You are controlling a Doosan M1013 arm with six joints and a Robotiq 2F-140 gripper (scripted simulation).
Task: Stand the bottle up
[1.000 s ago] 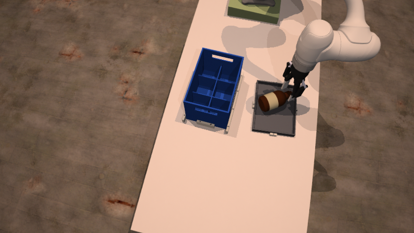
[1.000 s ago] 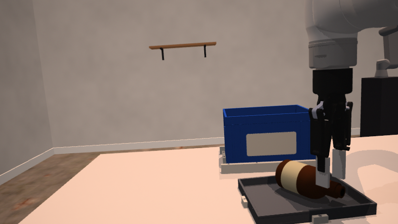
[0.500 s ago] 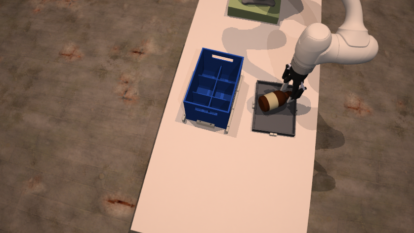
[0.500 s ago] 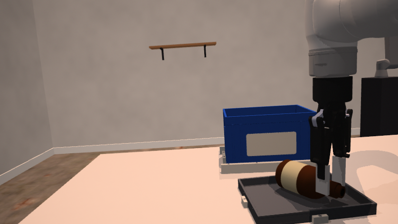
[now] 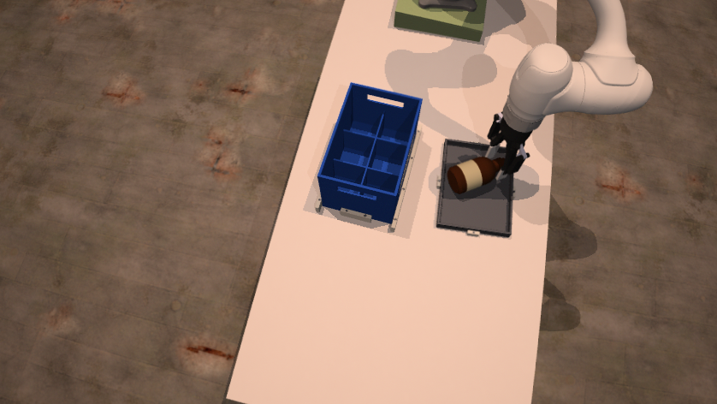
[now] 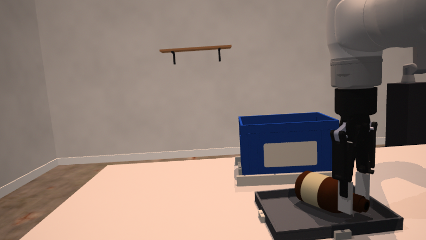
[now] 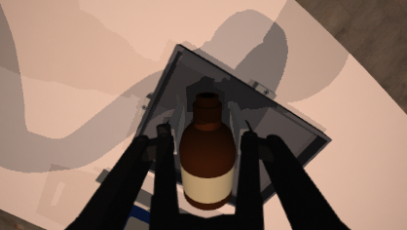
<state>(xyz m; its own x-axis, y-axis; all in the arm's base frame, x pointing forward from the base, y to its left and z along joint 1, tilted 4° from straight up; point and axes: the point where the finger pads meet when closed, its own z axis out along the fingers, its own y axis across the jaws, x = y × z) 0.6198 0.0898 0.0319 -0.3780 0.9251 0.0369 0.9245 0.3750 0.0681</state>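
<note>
Right now the brown bottle is 2 cm ahead of my hand, 5 cm to the right of it and 2 cm below it. Also, from my hand: blue crate: 1 cm behind, 33 cm to the right, 2 cm above; then dark grey tray: 5 cm ahead, 5 cm to the right, 5 cm below.
</note>
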